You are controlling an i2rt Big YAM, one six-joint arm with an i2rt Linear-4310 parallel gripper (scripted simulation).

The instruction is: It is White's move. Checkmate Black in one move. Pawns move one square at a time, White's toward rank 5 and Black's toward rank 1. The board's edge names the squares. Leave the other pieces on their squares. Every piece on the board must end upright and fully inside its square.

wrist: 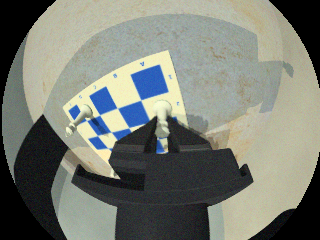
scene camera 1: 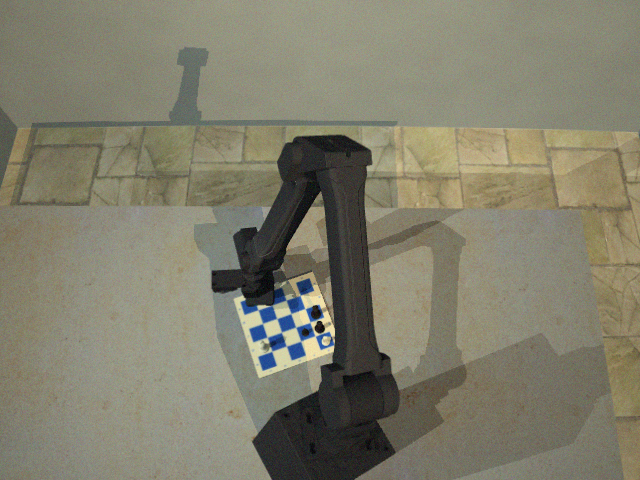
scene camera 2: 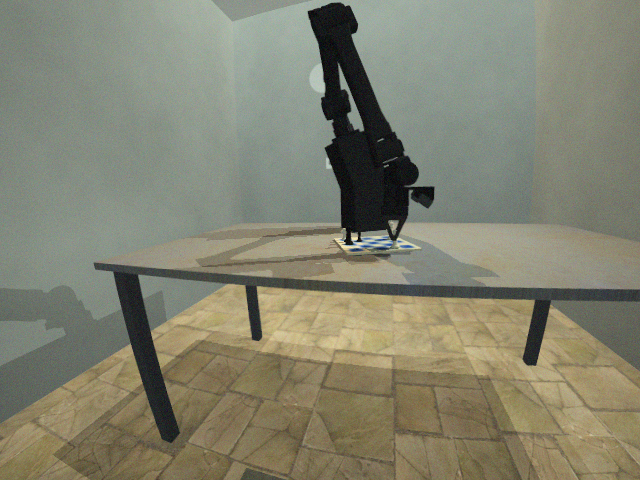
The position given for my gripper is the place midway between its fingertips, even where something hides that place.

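Observation:
My gripper [scene camera 2: 393, 240] is there for me to see, and the wrist view has the gripper too [wrist: 162, 120]. I can also see a cream chessboard [scene camera 2: 375, 244].

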